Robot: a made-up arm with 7 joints. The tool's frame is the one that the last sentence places. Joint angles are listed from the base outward.
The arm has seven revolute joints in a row. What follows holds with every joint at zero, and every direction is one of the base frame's.
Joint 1 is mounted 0.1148 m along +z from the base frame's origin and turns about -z.
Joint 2 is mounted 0.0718 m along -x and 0.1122 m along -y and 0.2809 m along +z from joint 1 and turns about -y.
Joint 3 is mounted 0.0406 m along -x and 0.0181 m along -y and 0.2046 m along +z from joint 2 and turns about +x.
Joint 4 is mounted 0.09 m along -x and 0.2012 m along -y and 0.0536 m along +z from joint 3 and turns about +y.
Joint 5 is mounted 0.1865 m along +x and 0.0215 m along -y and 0.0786 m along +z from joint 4 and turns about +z.
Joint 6 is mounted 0.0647 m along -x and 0.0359 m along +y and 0.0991 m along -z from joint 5 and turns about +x.
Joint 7 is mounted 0.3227 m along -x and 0.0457 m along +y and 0.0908 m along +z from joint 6 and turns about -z.
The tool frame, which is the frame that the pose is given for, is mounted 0.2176 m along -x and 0.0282 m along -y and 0.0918 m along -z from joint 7; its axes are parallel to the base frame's.
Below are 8 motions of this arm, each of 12 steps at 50 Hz.
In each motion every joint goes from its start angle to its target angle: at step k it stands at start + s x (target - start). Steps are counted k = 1, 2, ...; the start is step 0. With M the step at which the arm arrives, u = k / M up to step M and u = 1 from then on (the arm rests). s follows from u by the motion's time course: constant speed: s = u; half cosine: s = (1 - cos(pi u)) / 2; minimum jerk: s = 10 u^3 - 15 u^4 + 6 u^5.
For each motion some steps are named. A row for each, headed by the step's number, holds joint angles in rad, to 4 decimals.
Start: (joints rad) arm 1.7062 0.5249 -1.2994 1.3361 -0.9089 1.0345 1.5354
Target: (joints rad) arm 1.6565 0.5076 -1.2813 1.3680 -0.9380 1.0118 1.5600
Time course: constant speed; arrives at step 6
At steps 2, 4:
2: 1.6896 0.5191 -1.2934 1.3467 -0.9186 1.0269 1.5436
4: 1.6731 0.5134 -1.2873 1.3574 -0.9283 1.0194 1.5518

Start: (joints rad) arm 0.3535 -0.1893 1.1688 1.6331 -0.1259 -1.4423 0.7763
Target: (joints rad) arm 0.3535 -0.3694 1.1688 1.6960 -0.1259 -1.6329 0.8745
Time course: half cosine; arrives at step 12
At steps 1, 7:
1: 0.3535 -0.1924 1.1688 1.6342 -0.1259 -1.4455 0.7780
7: 0.3535 -0.3027 1.1688 1.6727 -0.1259 -1.5623 0.8381

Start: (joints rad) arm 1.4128 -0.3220 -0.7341 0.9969 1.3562 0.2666 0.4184
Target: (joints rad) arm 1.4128 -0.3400 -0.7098 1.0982 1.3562 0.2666 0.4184
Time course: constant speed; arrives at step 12
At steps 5, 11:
5: 1.4128 -0.3295 -0.7240 1.0391 1.3562 0.2666 0.4184
11: 1.4128 -0.3385 -0.7118 1.0898 1.3562 0.2666 0.4184

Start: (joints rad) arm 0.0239 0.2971 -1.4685 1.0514 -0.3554 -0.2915 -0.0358
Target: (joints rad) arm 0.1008 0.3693 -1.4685 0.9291 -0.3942 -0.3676 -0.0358
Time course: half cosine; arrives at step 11
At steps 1, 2, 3, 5, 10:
1: 0.0255 0.2986 -1.4685 1.0489 -0.3562 -0.2930 -0.0358
2: 0.0300 0.3028 -1.4685 1.0417 -0.3585 -0.2975 -0.0358
3: 0.0372 0.3096 -1.4685 1.0303 -0.3621 -0.3046 -0.0358
5: 0.0569 0.3281 -1.4685 0.9990 -0.3720 -0.3241 -0.0358
10: 0.0992 0.3678 -1.4685 0.9316 -0.3934 -0.3661 -0.0358

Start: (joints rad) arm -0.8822 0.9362 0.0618 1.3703 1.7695 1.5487 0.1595
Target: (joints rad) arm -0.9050 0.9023 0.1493 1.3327 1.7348 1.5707 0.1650
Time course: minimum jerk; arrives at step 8
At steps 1, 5, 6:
1: -0.8826 0.9357 0.0632 1.3697 1.7689 1.5491 0.1596
5: -0.8987 0.9116 0.1252 1.3430 1.7443 1.5646 0.1635
6: -0.9026 0.9058 0.1402 1.3366 1.7384 1.5684 0.1644

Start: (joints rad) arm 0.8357 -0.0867 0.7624 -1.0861 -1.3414 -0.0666 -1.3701
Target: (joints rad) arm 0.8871 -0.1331 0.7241 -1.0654 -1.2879 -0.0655 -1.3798
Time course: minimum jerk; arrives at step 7
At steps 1, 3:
1: 0.8369 -0.0878 0.7615 -1.0856 -1.3402 -0.0666 -1.3703
3: 0.8546 -0.1038 0.7483 -1.0785 -1.3217 -0.0662 -1.3737

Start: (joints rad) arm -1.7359 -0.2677 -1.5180 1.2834 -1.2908 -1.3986 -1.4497
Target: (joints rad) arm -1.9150 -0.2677 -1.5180 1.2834 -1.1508 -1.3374 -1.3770
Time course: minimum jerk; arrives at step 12
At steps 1, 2, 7, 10, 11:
1: -1.7368 -0.2677 -1.5180 1.2834 -1.2901 -1.3983 -1.4493
2: -1.7423 -0.2677 -1.5180 1.2834 -1.2858 -1.3964 -1.4471
7: -1.8529 -0.2677 -1.5180 1.2834 -1.1993 -1.3586 -1.4022
10: -1.9086 -0.2677 -1.5180 1.2834 -1.1558 -1.3396 -1.3796
11: -1.9141 -0.2677 -1.5180 1.2834 -1.1515 -1.3377 -1.3774

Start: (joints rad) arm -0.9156 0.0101 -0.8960 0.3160 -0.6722 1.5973 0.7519
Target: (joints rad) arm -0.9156 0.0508 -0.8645 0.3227 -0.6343 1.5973 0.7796
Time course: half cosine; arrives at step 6
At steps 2, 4, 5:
2: -0.9156 0.0203 -0.8881 0.3177 -0.6627 1.5973 0.7588
4: -0.9156 0.0406 -0.8724 0.3210 -0.6438 1.5973 0.7727
5: -0.9156 0.0481 -0.8666 0.3223 -0.6368 1.5973 0.7777

